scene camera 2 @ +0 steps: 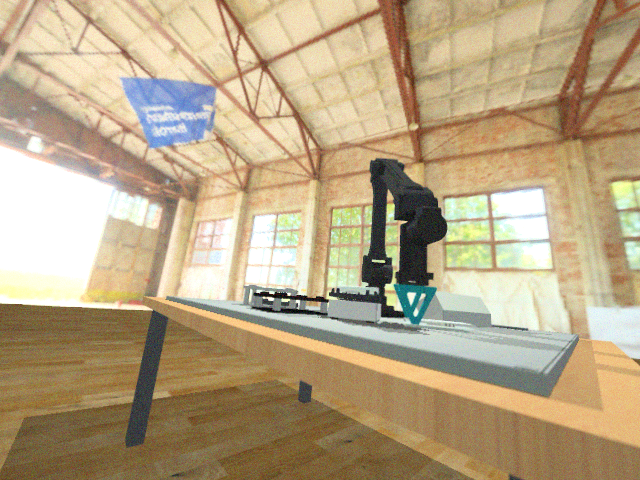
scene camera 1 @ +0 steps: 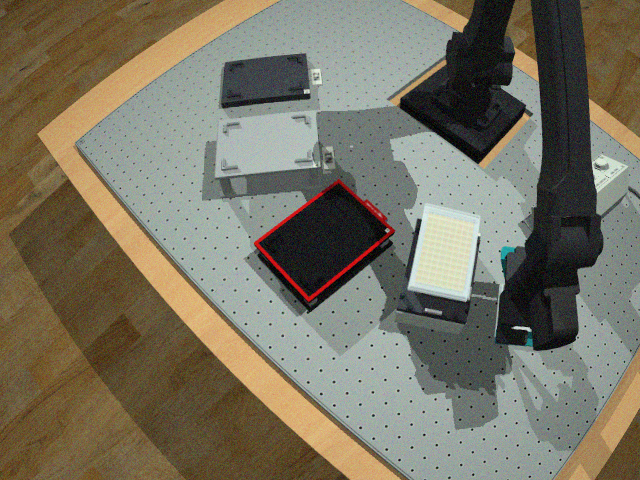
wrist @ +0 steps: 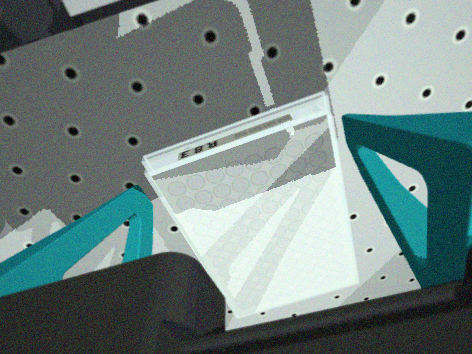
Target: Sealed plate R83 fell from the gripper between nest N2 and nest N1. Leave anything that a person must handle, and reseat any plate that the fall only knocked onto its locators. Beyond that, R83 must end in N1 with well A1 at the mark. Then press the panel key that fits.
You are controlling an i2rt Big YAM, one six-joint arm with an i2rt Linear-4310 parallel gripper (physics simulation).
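Seen in the pictures: gripper, fingertip midpoint: (scene camera 2: 411, 320) (scene camera 1: 507, 311) (wrist: 238, 164); arm's base, link origin: (scene camera 1: 466, 105).
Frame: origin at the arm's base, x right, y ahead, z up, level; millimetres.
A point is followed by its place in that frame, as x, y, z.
Note:
Sealed plate R83 (wrist: 270, 200) @(-280, 278, -7), pale and clear with faint round wells, lies on the perforated board in the wrist view, its R83 label upside down along the far edge. My gripper (scene camera 1: 515, 297) @(-264, 296, -11) (scene camera 2: 415, 321) @(-264, 296, -11) (wrist: 238, 164) @(-264, 296, -11) is open, its teal fingers low over the board on either side of the plate, with gaps to both sides. In scene camera 1 the arm hides most of R83. Nest N1 (scene camera 1: 267, 147) @(180, 328, 38), light grey and raised, and nest N2 (scene camera 1: 265, 80) @(327, 190, -4), dark and low, hold no plate. A key panel (scene camera 1: 610, 178) @(-306, -1, 60) stands at the right, partly behind the arm.
A black tray-like fixture with a red rim (scene camera 1: 324, 240) @(13, 390, 19) stands at an angle below N1. A plate with cream wells (scene camera 1: 445, 253) @(-141, 315, 55) rests on a dark and grey block between it and my gripper; its exact seating is unclear. The arm's base (scene camera 1: 439, 116) @(24, 64, 1) is at the back.

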